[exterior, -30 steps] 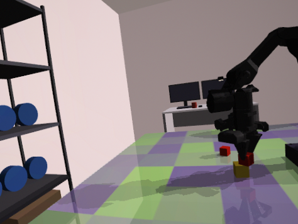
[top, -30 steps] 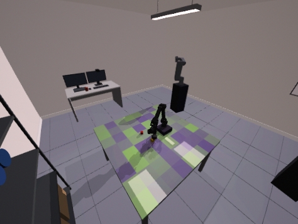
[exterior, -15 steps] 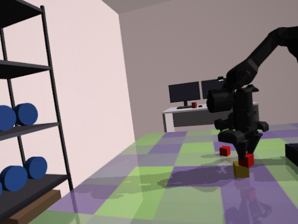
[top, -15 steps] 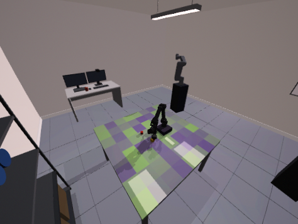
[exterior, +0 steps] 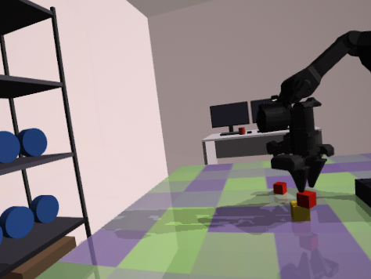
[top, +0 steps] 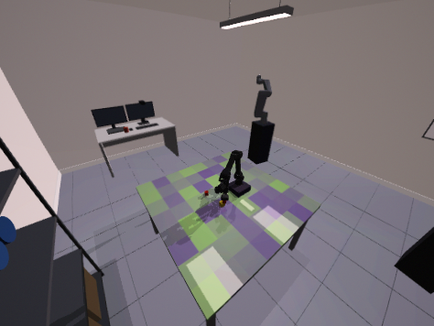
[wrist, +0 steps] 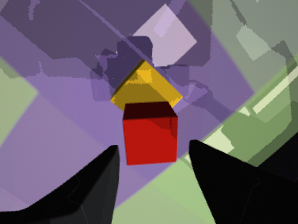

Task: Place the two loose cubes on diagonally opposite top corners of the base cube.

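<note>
The red cube lies 2 cm below my gripper tip. From my gripper tip the other things lie so: yellow cube 6 cm below, 2 cm ahead, 1 cm to the right.
</note>
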